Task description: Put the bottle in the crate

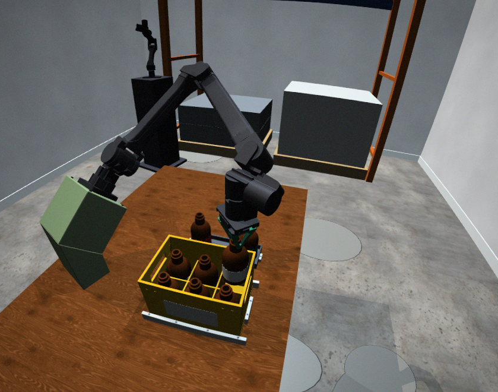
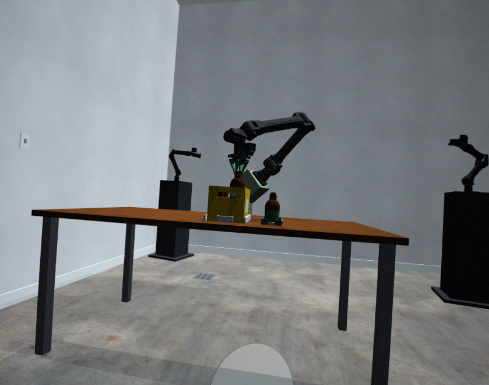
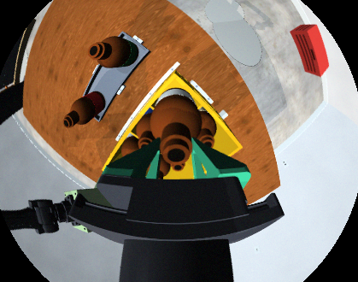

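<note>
The crate is 16 cm below my hand, 7 cm to the right of it and 7 cm behind it. From my hand the other things lie so: tray: 24 cm below, 16 cm to the left, 14 cm behind.
</note>
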